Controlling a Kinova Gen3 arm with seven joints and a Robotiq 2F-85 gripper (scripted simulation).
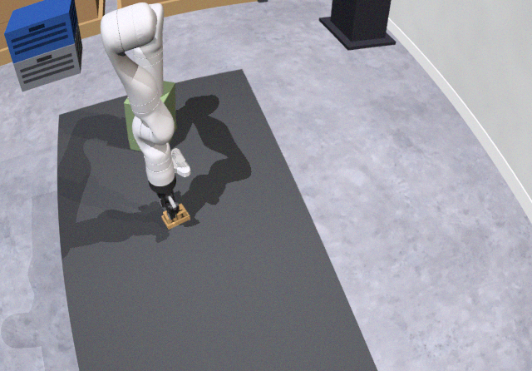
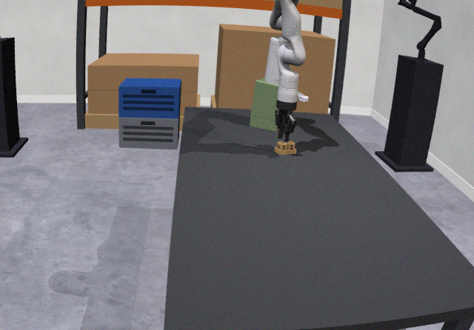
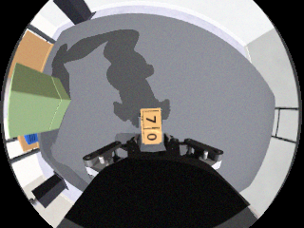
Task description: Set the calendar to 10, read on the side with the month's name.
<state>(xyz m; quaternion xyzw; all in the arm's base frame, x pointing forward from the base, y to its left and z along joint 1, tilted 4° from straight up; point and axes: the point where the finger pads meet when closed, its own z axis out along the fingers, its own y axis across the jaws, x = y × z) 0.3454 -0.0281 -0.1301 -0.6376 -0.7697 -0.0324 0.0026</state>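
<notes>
The wooden calendar tray lies 6 cm below my hand and 2 cm to the left of it.
</notes>
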